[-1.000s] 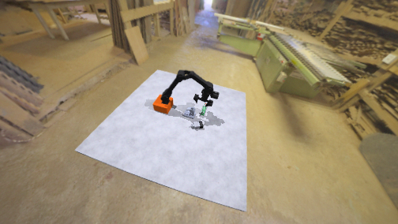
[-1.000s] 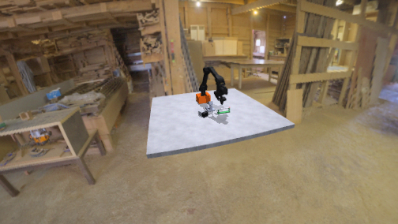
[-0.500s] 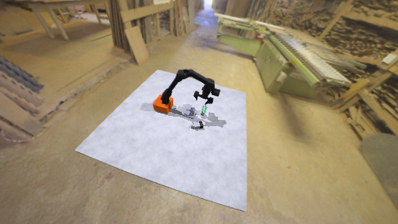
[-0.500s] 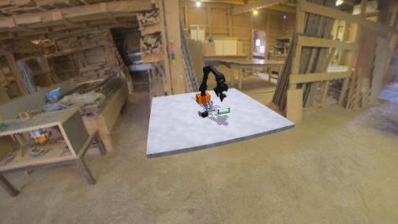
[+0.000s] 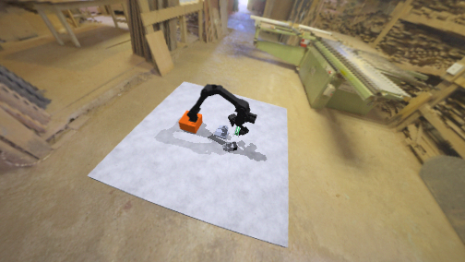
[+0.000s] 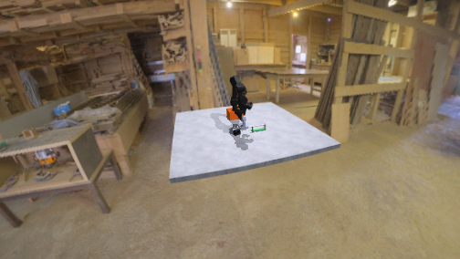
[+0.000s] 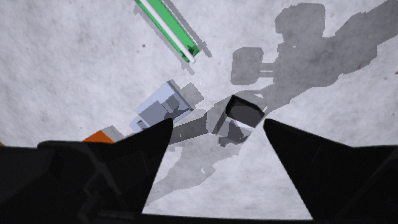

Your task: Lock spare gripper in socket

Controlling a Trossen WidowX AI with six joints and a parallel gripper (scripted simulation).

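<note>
Right now the spare gripper is 12 cm below my gripper tip, 8 cm to the right of it and 2 cm behind it. Round my gripper tip: grey mount 11 cm behind, 9 cm below, 5 cm to the left; then green strip 15 cm to the left, 11 cm below, 2 cm ahead.
</note>
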